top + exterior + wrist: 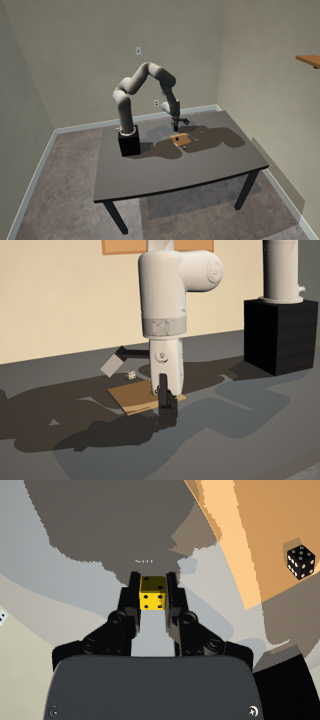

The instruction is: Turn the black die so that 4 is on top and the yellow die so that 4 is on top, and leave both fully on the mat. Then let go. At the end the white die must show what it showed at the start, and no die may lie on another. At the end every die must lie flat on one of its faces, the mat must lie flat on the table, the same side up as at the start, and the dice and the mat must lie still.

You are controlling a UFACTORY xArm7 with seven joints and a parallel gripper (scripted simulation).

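My hand is 10 mm past the tan mat, 130 mm to the left of it and 20 mm above it. Also, from my hand: yellow die: 10 mm below; then black die: 40 mm behind, 130 mm to the right, 10 mm below; then white die: 20 mm behind, 250 mm to the right, 10 mm below.
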